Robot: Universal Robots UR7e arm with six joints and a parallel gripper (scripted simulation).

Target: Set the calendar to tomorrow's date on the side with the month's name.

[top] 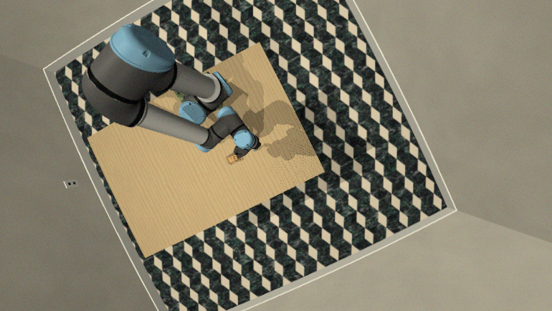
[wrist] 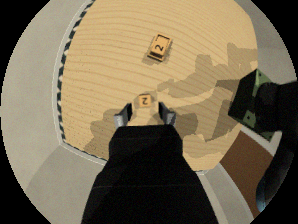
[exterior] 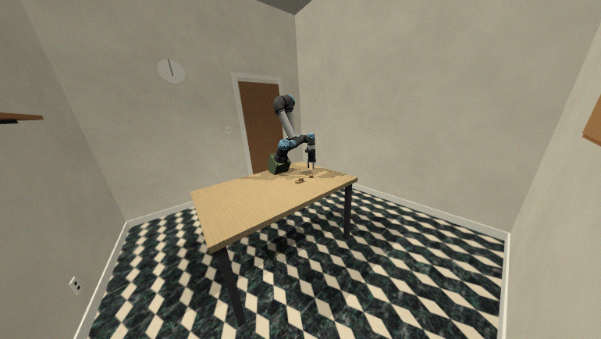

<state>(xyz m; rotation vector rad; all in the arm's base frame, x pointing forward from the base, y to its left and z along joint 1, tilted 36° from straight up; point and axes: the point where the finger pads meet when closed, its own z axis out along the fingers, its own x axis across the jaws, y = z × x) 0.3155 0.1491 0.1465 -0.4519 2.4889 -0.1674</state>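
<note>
The wooden cube lies 100 mm below my hand. Round my hand: wooden tray (10 mm ahead, 160 mm to the right, 110 mm below).
</note>
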